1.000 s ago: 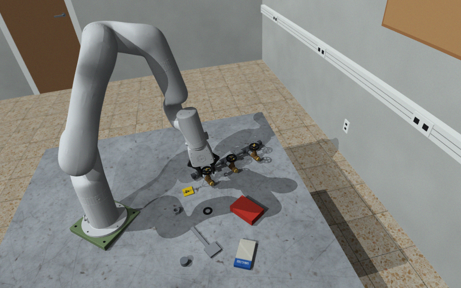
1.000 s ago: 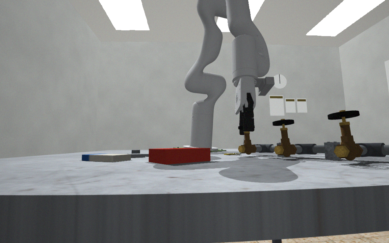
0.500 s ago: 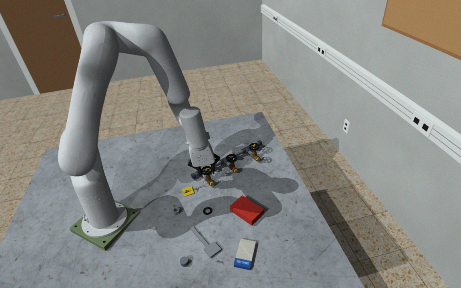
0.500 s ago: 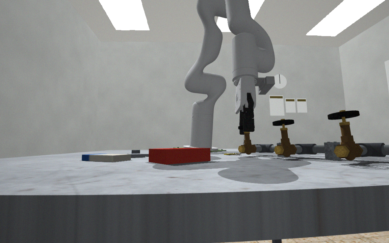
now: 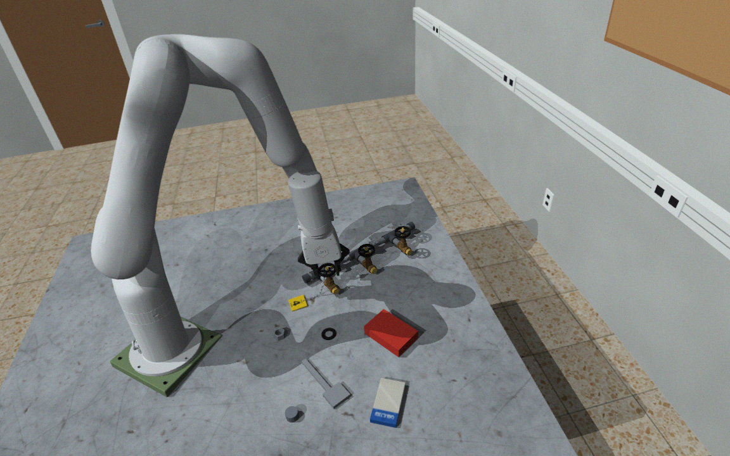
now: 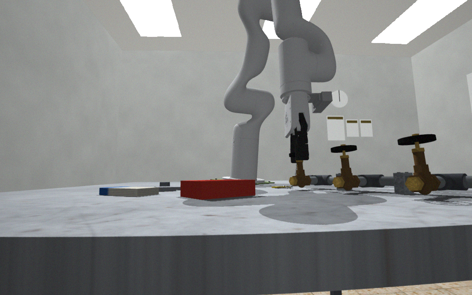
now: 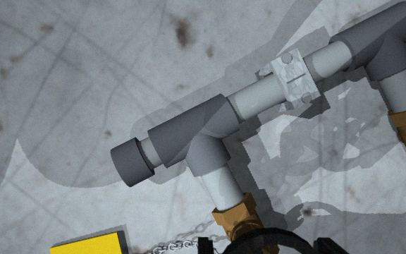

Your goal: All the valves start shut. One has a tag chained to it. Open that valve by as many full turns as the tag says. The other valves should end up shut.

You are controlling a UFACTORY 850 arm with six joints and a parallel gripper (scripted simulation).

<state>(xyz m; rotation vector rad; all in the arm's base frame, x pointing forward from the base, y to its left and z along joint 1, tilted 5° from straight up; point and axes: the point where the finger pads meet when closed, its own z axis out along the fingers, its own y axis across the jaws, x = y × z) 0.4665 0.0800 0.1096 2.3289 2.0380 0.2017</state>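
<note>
Now: the yellow tag 9 cm behind my hand, 2 cm to the right of it and 9 cm below it. Also, from my hand: black washer 4 cm behind, 16 cm to the right, 9 cm below; red block 13 cm ahead, 21 cm to the right, 8 cm below; grey nut 17 cm behind, 12 cm to the right, 8 cm below.
</note>
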